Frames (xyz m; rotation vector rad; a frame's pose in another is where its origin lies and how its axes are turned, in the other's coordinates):
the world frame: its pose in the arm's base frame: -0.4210 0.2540 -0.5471 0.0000 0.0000 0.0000
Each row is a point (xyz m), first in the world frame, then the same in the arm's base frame.
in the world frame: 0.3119 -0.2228 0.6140
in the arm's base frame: -0.1091 0.0312 0.0669
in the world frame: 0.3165 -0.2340 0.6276
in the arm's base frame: -0.1045 0.0200 0.0805
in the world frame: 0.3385 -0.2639 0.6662
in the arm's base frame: -0.0825 -0.0099 0.1191
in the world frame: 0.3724 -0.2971 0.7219
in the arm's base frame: -0.0486 -0.0431 0.1748
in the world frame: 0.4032 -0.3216 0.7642
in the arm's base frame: -0.0178 -0.0676 0.2171
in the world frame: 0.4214 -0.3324 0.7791
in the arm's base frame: 0.0004 -0.0784 0.2320
